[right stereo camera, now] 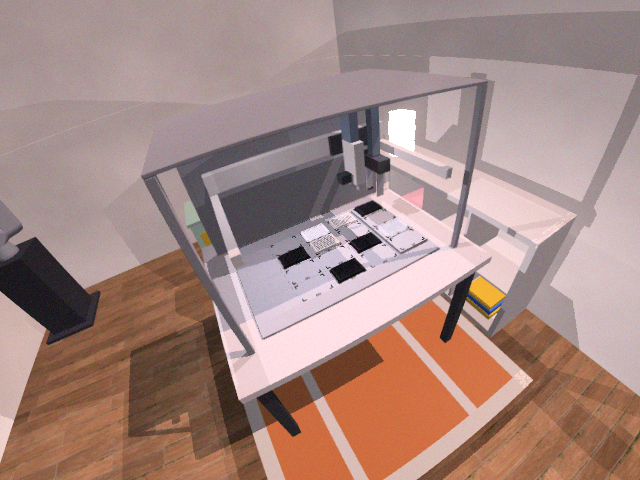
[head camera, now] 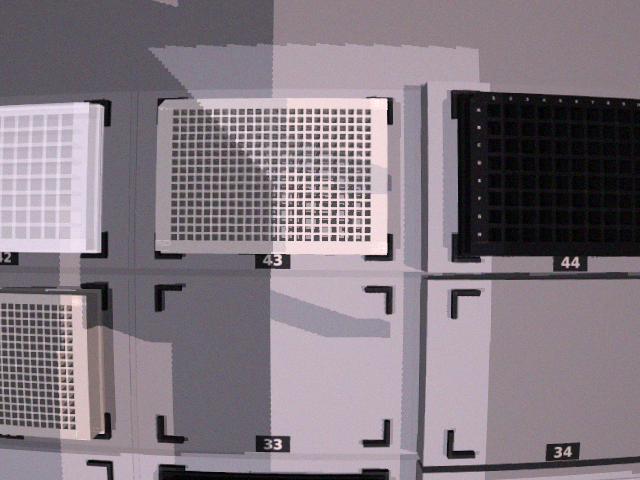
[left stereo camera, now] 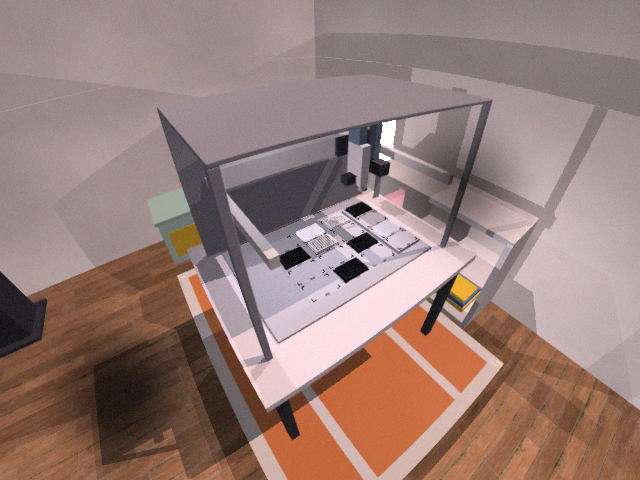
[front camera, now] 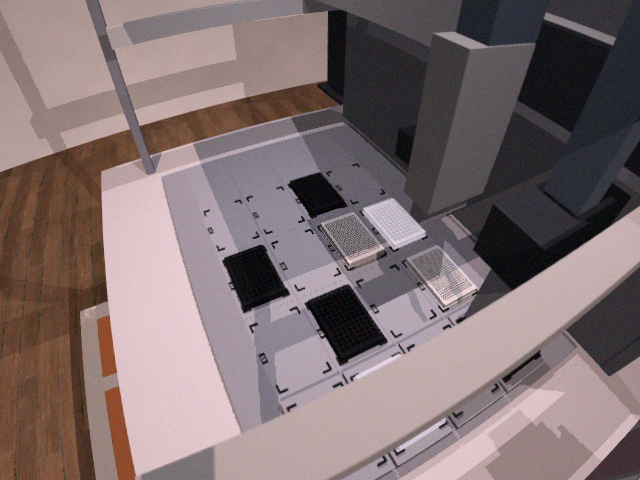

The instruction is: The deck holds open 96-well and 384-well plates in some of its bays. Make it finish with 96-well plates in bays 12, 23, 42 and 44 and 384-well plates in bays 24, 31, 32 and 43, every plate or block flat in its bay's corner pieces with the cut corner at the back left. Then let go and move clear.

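Places are measured from the robot's base along level axes (x right, y ahead, z up), in metres.
Pixels of known places: gripper, fingertip midpoint: (right stereo camera: 375,191) (left stereo camera: 369,193); robot's base, origin of the base link: (right stereo camera: 304,300) (left stereo camera: 313,301) (front camera: 205,212).
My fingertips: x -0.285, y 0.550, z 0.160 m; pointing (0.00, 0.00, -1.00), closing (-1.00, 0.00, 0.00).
Ahead of a thing's pixels: the offset from my fingertips to its top centre. "pt": to the spot under its first point.
The ivory 384-well plate @[dx -0.079, dy -0.158, dz -0.146 m] (head camera: 271,175) (front camera: 442,276) lies in bay 43, its cut corner at the back left. The black 96-well plate @[dx -0.079, dy +0.006, dz -0.131 m] (head camera: 558,170) (left stereo camera: 358,209) is in bay 44. The white 96-well plate @[dx -0.079, dy -0.322, dz -0.146 m] (head camera: 41,175) (front camera: 395,222) is in bay 42, an ivory 384-well plate @[dx +0.028, dy -0.322, dz -0.146 m] (head camera: 36,361) (front camera: 351,237) in bay 32, a black plate @[dx +0.028, dy -0.486, dz -0.146 m] (front camera: 316,193) in bay 31. Black plates sit in bay 23 @[pt dx +0.136, dy -0.152, dz -0.149 m] (front camera: 346,322) and bay 12 @[pt dx +0.242, dy -0.313, dz -0.146 m] (front camera: 255,276); a pale plate @[dx +0.135, dy +0.006, dz -0.131 m] (left stereo camera: 386,227) is in bay 24. My gripper (right stereo camera: 375,190) hangs open and empty above the right rear; the front view hides its jaws.
The parked pipetting stage (front camera: 465,124) (left stereo camera: 358,165) hangs beside the gripper. A pale beam (front camera: 413,351) crosses the front view and hides part of the right-hand bays. Corner posts @[pt dx +0.398, dy +0.155, dz +0.228 m] (left stereo camera: 467,175) (right stereo camera: 470,165) stand at the deck's front. Bays 33 and 34 hold no plate.
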